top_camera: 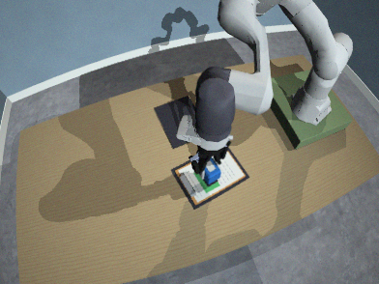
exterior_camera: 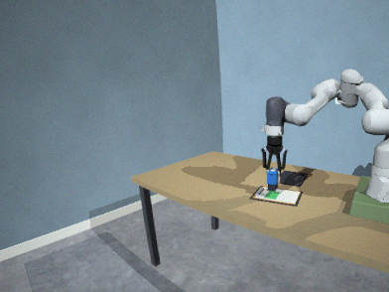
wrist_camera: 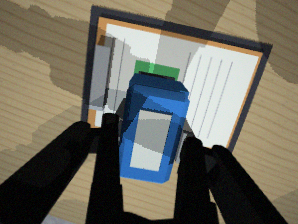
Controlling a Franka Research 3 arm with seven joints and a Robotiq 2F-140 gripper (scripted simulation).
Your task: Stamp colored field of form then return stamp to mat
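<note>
The form is 10 mm behind my hand, 10 mm to the right of it and 100 mm below it. Also, from my hand: mat: 30 mm behind, 290 mm to the right, 110 mm below; then blue stamp: 20 mm below.
</note>
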